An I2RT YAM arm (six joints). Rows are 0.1 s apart.
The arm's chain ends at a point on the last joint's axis. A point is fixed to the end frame.
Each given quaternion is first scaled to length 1.
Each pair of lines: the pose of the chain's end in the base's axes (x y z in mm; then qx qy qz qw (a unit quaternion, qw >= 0)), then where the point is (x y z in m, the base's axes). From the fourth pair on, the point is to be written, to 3 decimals.
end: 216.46 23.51 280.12 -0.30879 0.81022 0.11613 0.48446
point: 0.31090 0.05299 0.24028
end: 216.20 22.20 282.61 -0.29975 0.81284 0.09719 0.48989
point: 0.31225 0.04750 0.24375
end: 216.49 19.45 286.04 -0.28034 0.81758 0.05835 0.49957
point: 0.31526 0.03602 0.24935
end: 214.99 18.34 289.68 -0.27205 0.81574 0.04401 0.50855
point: 0.315 0.032 0.255
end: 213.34 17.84 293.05 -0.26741 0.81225 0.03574 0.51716
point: 0.314 0.030 0.261
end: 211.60 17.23 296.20 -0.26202 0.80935 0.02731 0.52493
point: 0.313 0.027 0.266
